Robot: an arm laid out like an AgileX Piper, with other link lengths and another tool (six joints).
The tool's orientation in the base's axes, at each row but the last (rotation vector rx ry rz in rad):
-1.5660, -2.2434, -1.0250
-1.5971, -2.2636, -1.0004
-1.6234, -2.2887, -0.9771
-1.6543, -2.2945, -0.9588
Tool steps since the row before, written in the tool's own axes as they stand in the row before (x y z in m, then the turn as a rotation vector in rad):
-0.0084, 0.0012, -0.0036, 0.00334, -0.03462, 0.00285
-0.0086, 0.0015, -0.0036, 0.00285, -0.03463, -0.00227
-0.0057, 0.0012, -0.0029, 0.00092, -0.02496, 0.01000
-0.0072, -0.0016, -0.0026, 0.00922, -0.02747, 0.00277
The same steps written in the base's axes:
0.0038, -0.0083, -0.0014, -0.03159, -0.00224, -0.01467
0.0040, -0.0085, -0.0011, -0.03250, -0.00580, -0.01107
0.0027, -0.0059, -0.0001, -0.02035, 0.00187, -0.01750
0.0007, -0.0075, -0.0020, -0.02743, 0.00385, -0.00894

